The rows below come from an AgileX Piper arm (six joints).
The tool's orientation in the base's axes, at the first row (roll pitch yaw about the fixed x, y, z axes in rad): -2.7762, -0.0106, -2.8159
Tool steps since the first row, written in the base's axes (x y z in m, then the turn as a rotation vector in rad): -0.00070, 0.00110, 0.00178, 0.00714, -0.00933, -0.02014; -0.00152, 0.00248, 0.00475, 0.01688, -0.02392, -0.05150; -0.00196, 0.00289, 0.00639, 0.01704, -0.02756, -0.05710; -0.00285, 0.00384, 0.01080, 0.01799, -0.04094, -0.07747; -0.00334, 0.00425, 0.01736, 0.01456, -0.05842, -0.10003; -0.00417, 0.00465, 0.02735, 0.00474, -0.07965, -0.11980; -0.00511, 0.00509, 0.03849, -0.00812, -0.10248, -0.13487; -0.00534, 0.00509, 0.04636, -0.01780, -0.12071, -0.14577; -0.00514, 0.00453, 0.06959, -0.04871, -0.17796, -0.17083; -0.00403, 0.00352, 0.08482, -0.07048, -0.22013, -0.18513; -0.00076, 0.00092, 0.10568, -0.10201, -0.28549, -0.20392
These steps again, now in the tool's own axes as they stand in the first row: 0.00033, 0.00055, -0.00211, -0.00399, -0.00321, 0.02275; 0.00070, 0.00095, -0.00544, -0.00888, -0.00784, 0.05804; 0.00100, 0.00086, -0.00716, -0.00793, -0.00911, 0.06453; 0.00159, 0.00040, -0.01170, -0.00477, -0.01394, 0.08823; 0.00199, -0.00144, -0.01802, 0.00384, -0.02029, 0.11491; 0.00275, -0.00440, -0.02757, 0.01972, -0.02901, 0.13960; 0.00362, -0.00771, -0.03822, 0.03905, -0.03991, 0.16012; 0.00392, -0.01045, -0.04560, 0.05394, -0.04920, 0.17552; 0.00416, -0.01931, -0.06708, 0.10127, -0.08149, 0.21524; 0.00359, -0.02598, -0.08084, 0.13524, -0.10706, 0.24072; 0.00155, -0.03672, -0.09909, 0.18582, -0.14857, 0.27729
